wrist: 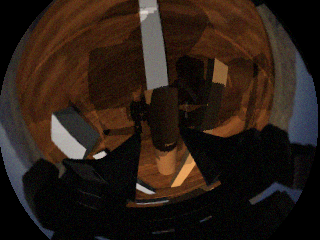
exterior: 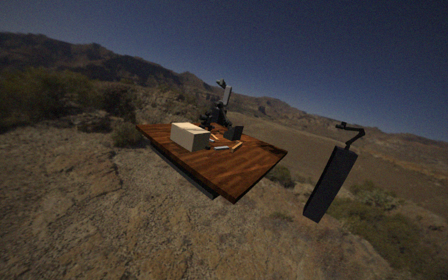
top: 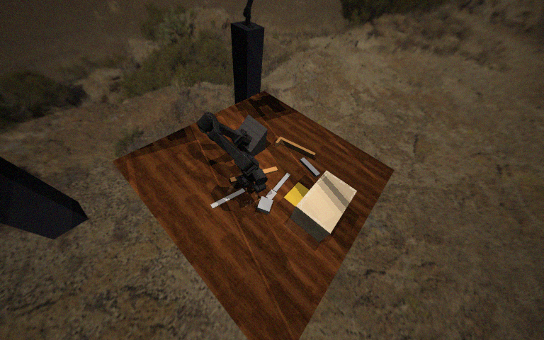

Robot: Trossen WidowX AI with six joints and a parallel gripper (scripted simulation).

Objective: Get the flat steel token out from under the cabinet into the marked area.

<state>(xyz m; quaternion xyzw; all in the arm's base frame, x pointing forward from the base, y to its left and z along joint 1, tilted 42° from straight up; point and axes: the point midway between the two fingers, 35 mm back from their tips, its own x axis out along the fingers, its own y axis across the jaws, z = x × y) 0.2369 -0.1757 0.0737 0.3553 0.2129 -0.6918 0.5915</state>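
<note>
The wooden stick lies 5 cm behind my gripper tip and 7 cm to the left of it. From my gripper tip the other things lie so: grey block 14 cm ahead, 4 cm to the right, 1 cm above; then grey scraper 11 cm ahead, 9 cm to the left; then grey bar 16 cm ahead, 37 cm to the left.
</note>
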